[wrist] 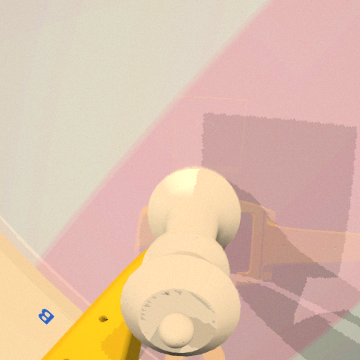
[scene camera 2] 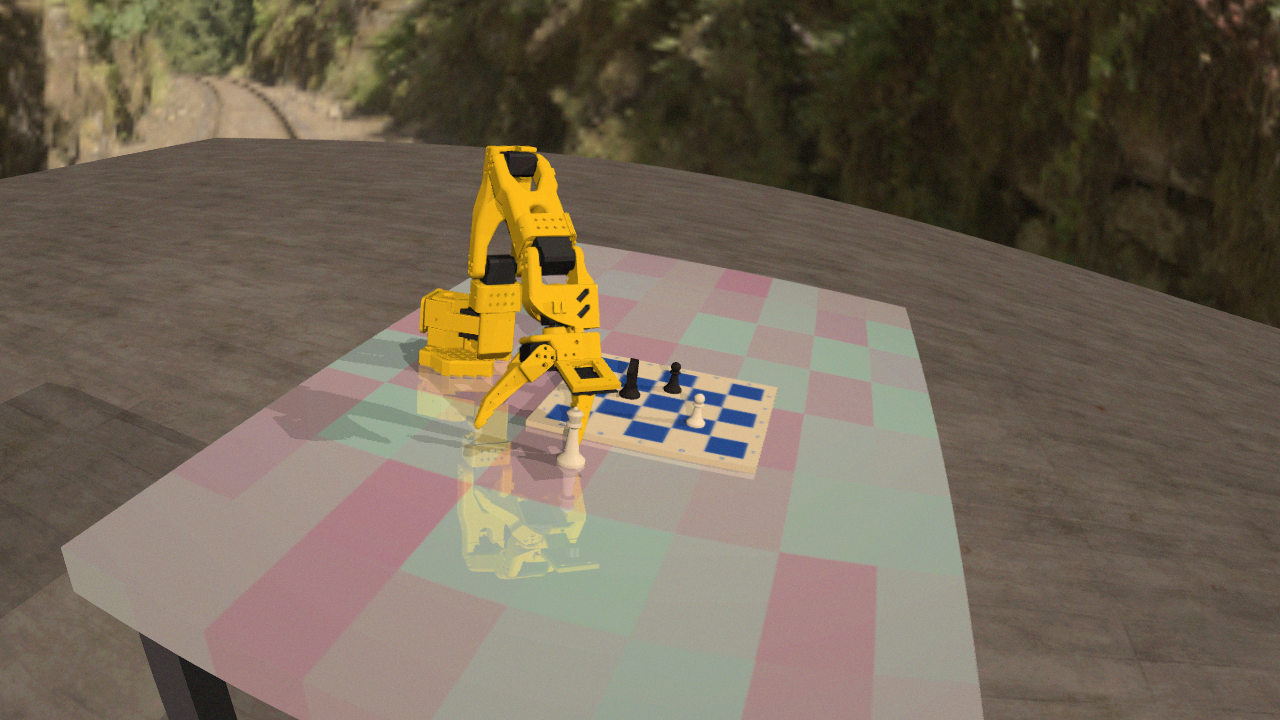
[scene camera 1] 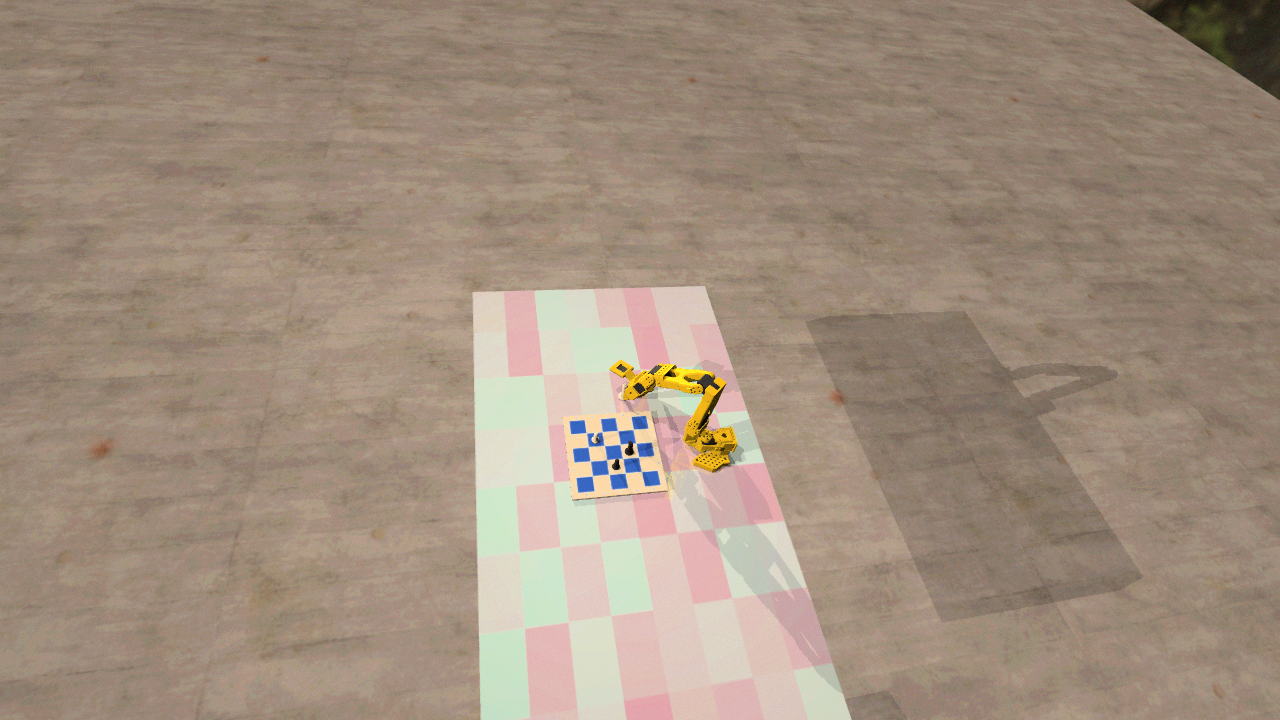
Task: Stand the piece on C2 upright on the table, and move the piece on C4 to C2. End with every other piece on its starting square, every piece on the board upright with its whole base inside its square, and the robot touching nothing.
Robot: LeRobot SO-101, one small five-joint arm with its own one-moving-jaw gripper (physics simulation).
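Where they show: end effector, tool point: (wrist: 168, 264) (scene camera 2: 572, 442) (scene camera 1: 625, 397); arm's base, origin of the base link: (scene camera 2: 480, 363) (scene camera 1: 700, 452).
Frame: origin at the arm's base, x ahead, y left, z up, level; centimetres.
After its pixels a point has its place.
Note:
A tall cream piece with a knobbed top (scene camera 2: 571, 443) {x 16.1, y -18.3, z 2.1 cm} (wrist: 182, 280) stands upright on the table just off the board. My gripper (scene camera 2: 529, 431) is open around its upper part; the fixed jaw is close beside it, and the wrist view does not settle whether they touch. The moving jaw is swung well away and out of the wrist view. A black pawn (scene camera 1: 616, 463) {x 21.3, y 2.4, z 2.8 cm} (scene camera 2: 674, 378) {x 21.2, y 1.7, z 2.1 cm} stands upright, apparently on C4. The board (scene camera 1: 569, 488) {x 32.3, y 6.1, z 0.0 cm} (scene camera 2: 680, 460) {x 24.9, y -12.9, z 0.0 cm} shows C2 with no piece on it.
A tall black piece (scene camera 1: 630, 448) {x 17.5, y -0.9, z 3.3 cm} (scene camera 2: 630, 381) {x 17.4, y -2.2, z 2.3 cm} and a white pawn (scene camera 1: 596, 438) {x 24.8, y -5.2, z 1.8 cm} (scene camera 2: 697, 411) {x 24.9, y -5.8, z 2.1 cm} stand upright on the board, on separate squares. The arm's base (scene camera 1: 713, 450) {x -1.8, y 2.1, z 4.2 cm} (scene camera 2: 454, 358) {x -1.4, y -4.5, z 1.7 cm} stands beside the board.

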